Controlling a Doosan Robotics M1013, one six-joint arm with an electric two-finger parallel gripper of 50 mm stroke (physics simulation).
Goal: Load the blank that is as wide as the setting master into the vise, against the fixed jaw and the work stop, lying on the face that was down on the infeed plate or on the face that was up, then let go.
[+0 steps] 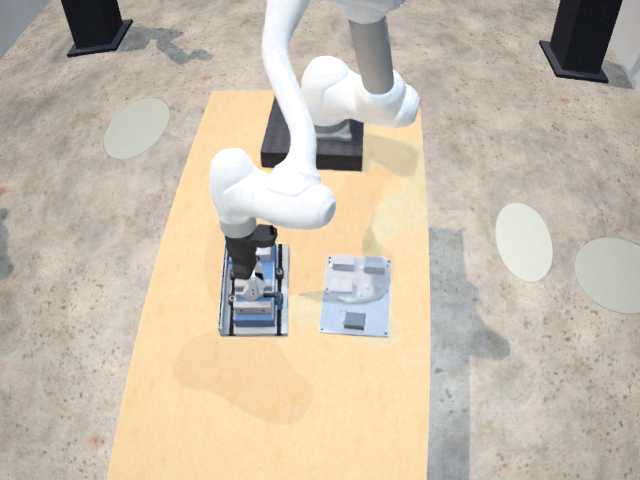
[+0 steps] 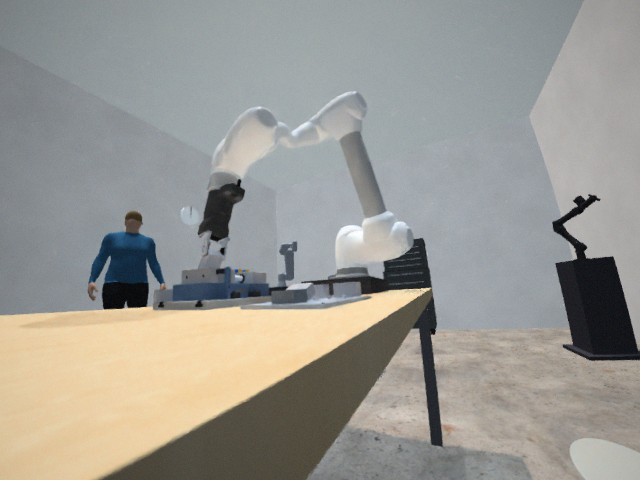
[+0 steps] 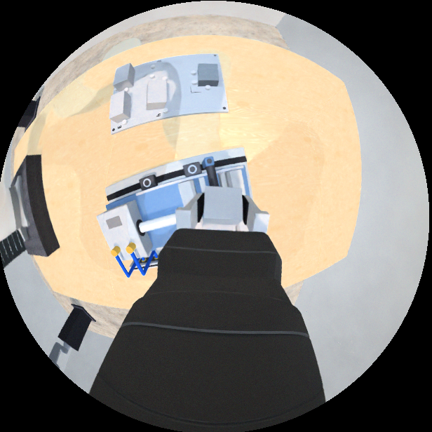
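Pixels of known places: gripper, between the fingertips: point(image 1: 257, 288) point(image 2: 212, 257); arm's base, origin of its link: point(image 1: 325, 124) point(image 2: 352, 280).
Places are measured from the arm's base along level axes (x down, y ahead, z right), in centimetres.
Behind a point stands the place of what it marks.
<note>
The vise point(image 1: 253, 321) {x 1.3, y 76.3, z 17.6 cm} point(image 2: 199, 291) {x 2.6, y 76.1, z 13.4 cm} point(image 3: 162, 200) has a blue body, with its grey fixed jaw point(image 1: 253, 306) point(image 2: 195, 276) at the end away from the robot base. The work stop point(image 1: 278, 299) {x -0.9, y 70.6, z 11.0 cm} point(image 3: 209, 162) is a dark rod with a blue holder at the vise's side. My gripper point(image 1: 252, 290) {x -6.0, y 70.3, z 16.1 cm} point(image 2: 210, 257) {x -6.0, y 70.3, z 16.1 cm} point(image 3: 222, 202) leans and is shut on a light grey blank point(image 3: 223, 202), over the jaw opening beside the fixed jaw. The blank's underside and any contact with jaw or stop are hidden. The dark grey setting master point(image 1: 354, 320) {x 3.3, y 74.4, z -9.4 cm} point(image 3: 208, 74) sits on the infeed plate point(image 1: 379, 310) {x 5.9, y 69.8, z -16.4 cm} point(image 3: 216, 100).
Three light grey blanks point(image 1: 343, 262) {x 2.3, y 56.1, z -6.3 cm} point(image 1: 374, 264) {x 2.3, y 56.8, z -15.1 cm} point(image 1: 341, 285) {x 2.5, y 63.7, z -5.8 cm} stand on the infeed plate, among small round pins. The vise's actuator block point(image 3: 122, 227), with blue hoses and brass fittings, stands at the robot-base end. Clamps point(image 3: 147, 182) point(image 3: 192, 169) line the vise's side rail.
</note>
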